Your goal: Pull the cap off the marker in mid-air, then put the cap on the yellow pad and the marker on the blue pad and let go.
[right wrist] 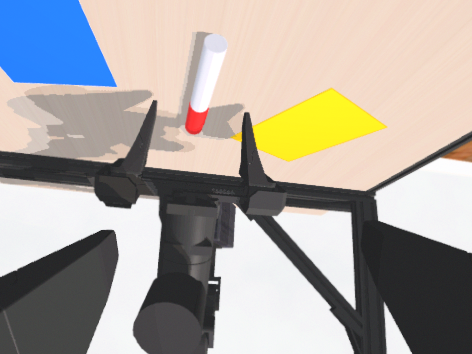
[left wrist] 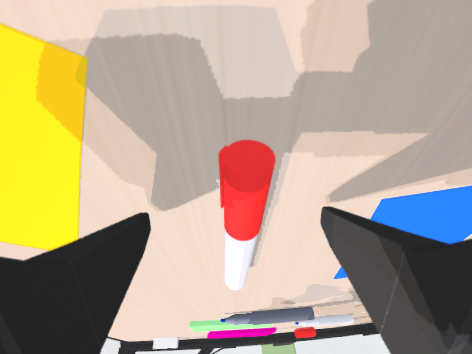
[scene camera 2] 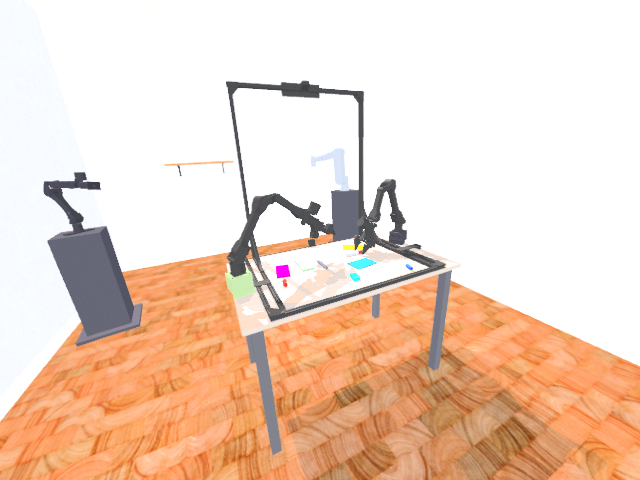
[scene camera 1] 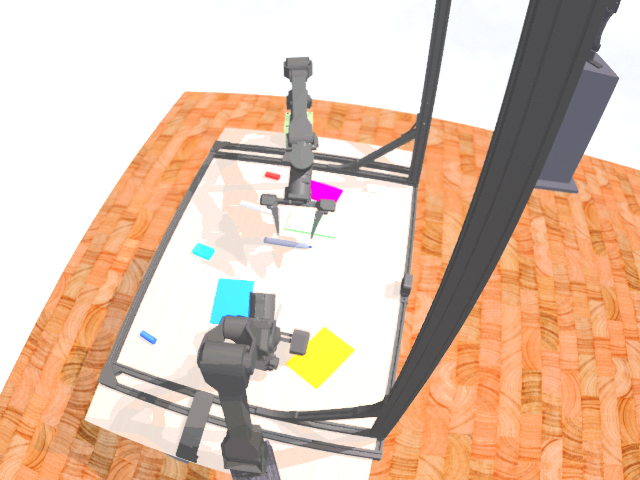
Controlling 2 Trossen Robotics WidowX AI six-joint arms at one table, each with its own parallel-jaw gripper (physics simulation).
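Frame: origin at the left arm's base, x left, y back, z up, level; millimetres.
Where they show: left gripper, fingertip midpoint: (right wrist: 201, 106) (left wrist: 236, 218) (scene camera 2: 358, 252); right gripper, fingertip midpoint: (right wrist: 240, 239) (scene camera 2: 331, 233) (scene camera 1: 294, 237); left arm's base, link origin: (scene camera 2: 398, 230) (scene camera 1: 251, 463); right arm's base, link origin: (scene camera 2: 238, 273).
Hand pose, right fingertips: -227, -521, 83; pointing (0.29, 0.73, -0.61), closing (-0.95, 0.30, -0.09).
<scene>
Things, the pixels of their top centre, and the offset from my right fingertips, as dx, dy, dz.
- white marker, top centre: (left wrist: 241, 257) (right wrist: 201, 100) (scene camera 1: 278, 323) +84, +145, -153
- table with its red cap, top centre: (left wrist: 245, 214) (right wrist: 196, 124) +107, +186, -152
- yellow pad, top centre: (right wrist: 305, 132) (scene camera 1: 320, 357) +2, +260, -170
- blue pad, top centre: (right wrist: 28, 30) (left wrist: 413, 242) (scene camera 1: 232, 301) (scene camera 2: 362, 263) +194, +42, -170
- grey pen, top centre: (left wrist: 267, 324) (scene camera 1: 287, 241) +2, -111, -152
- magenta pad, top centre: (left wrist: 241, 335) (scene camera 1: 317, 190) (scene camera 2: 282, 270) -137, -302, -163
- red piece, top centre: (left wrist: 306, 337) (scene camera 1: 272, 173) -9, -405, -150
- white pen, top centre: (left wrist: 325, 326) (scene camera 1: 258, 206) +61, -275, -154
- cyan block, top centre: (scene camera 1: 202, 249) +255, -148, -156
- blue piece, top centre: (scene camera 1: 147, 335) +452, +112, -150
The white marker (left wrist: 237, 262) (right wrist: 209, 72) lies on the table with its red cap (left wrist: 244, 210) (right wrist: 196, 120) on its end. The yellow pad (scene camera 1: 323, 359) (left wrist: 40, 160) (right wrist: 315, 125) and blue pad (scene camera 1: 232, 299) (left wrist: 425, 215) (right wrist: 45, 40) lie on opposite sides of it. My left gripper (left wrist: 236, 218) (right wrist: 201, 106) is open and empty, above the table at the cap end; the marker shows between its fingers in its wrist view. My right gripper (scene camera 1: 295, 236) is open and empty, farther off over the grey pen's side of the table. The left arm hides most of the marker in scene camera 1.
A grey pen (scene camera 1: 284, 242) lies near the table's middle. A magenta pad (scene camera 1: 328, 192), a red piece (scene camera 1: 272, 175) and a white pen (scene camera 1: 250, 206) lie farther up. A cyan block (scene camera 1: 203, 251) and a blue piece (scene camera 1: 147, 337) lie at the left. Dark rails border the table.
</scene>
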